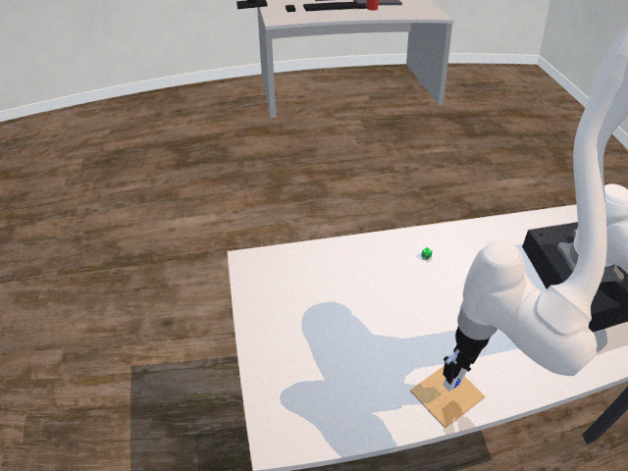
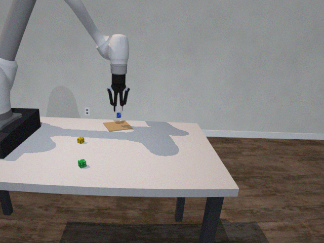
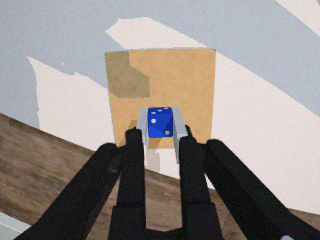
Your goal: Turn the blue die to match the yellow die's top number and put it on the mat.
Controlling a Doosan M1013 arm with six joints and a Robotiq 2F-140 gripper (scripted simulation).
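The tan mat is 9 cm below my hand. From my hand the other things lie so: yellow die: 12 cm behind, 27 cm to the right, 8 cm below; then blue die: 2 cm below; then green die: 3 cm behind, 48 cm to the right, 8 cm below.
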